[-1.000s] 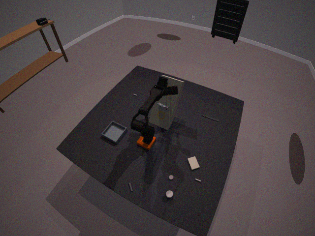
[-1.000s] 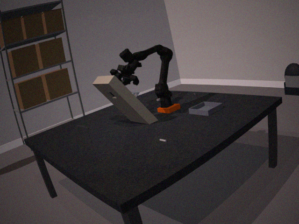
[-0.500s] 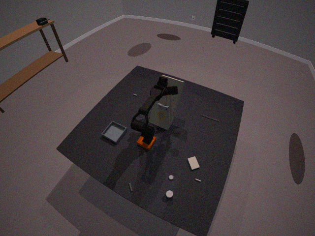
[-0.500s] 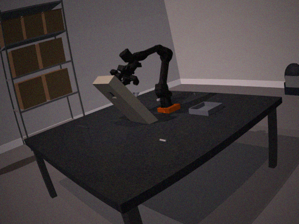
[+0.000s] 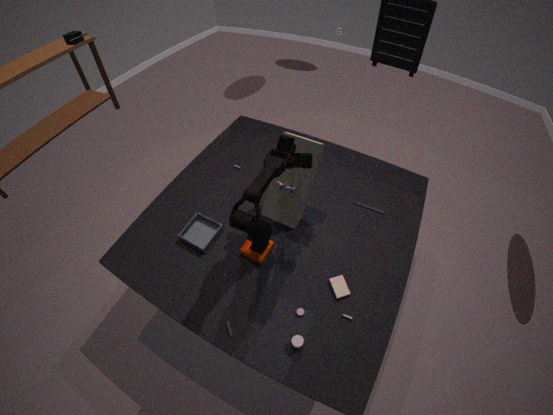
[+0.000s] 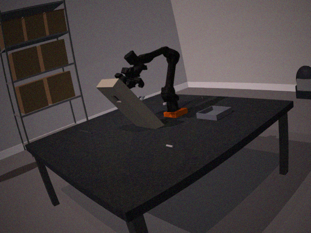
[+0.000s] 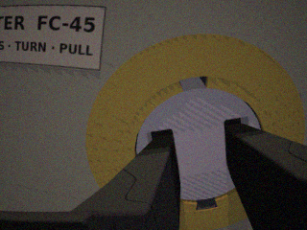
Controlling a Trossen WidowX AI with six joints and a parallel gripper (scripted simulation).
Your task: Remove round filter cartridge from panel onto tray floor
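The grey round filter cartridge is 1 cm below my gripper tip and 1 cm ahead of it. From my gripper tip the other things lie so: ledge (10 cm below, 10 cm behind); beige service panel (8 cm below, 4 cm behind); grey tray (42 cm behind, 27 cm to the left, 24 cm below).
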